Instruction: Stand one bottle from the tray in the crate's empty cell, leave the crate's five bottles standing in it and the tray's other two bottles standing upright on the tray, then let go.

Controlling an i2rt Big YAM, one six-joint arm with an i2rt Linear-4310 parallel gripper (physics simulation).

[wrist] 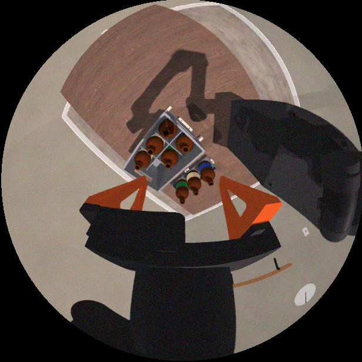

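Observation:
The grey crate [170,176] stands in the middle of the wrist view. Five brown bottles [168,128] [184,143] [155,145] [169,157] [142,160] stand in its cells; the empty cell [156,173] is at its lower corner. Three brown bottles stand upright in a row on the tray, right beside the crate: one with a blue label [206,171], one with a cream label [194,182], one with a green label [182,190]. My gripper [182,179] is open, its orange fingers wide apart and empty. The tray bottles show between the fingertips, apart from them.
The brown wooden table top [115,70] bears the crate and tray, with the arm's shadow across it. A pale edge [87,143] runs along its border. The black arm [295,165] fills the right side. A grey strip [255,55] lies beyond the wood at the upper right.

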